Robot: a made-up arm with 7 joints. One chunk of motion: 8 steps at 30 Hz.
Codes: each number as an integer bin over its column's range. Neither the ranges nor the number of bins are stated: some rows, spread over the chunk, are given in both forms.
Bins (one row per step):
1: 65 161 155 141 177 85
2: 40 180 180 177 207 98
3: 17 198 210 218 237 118
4: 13 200 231 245 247 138
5: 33 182 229 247 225 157
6: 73 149 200 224 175 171
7: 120 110 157 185 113 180
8: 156 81 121 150 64 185
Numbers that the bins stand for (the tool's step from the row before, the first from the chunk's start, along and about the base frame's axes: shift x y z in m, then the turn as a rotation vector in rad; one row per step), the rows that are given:
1: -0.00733 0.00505 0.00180 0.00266 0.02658 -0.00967
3: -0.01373 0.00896 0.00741 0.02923 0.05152 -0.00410
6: -0.00627 0.00378 0.00639 0.03130 0.02575 0.00484
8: 0.00480 -0.00342 -0.00166 0.00576 -0.02040 0.00720
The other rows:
2: -0.01067 0.00706 0.00435 0.01508 0.03905 -0.00747
4: -0.01427 0.00918 0.00955 0.03855 0.05567 -0.00073
5: -0.01160 0.00727 0.00935 0.03924 0.04653 0.00247
7: 0.00000 -0.00035 0.00201 0.01784 -0.00003 0.00635

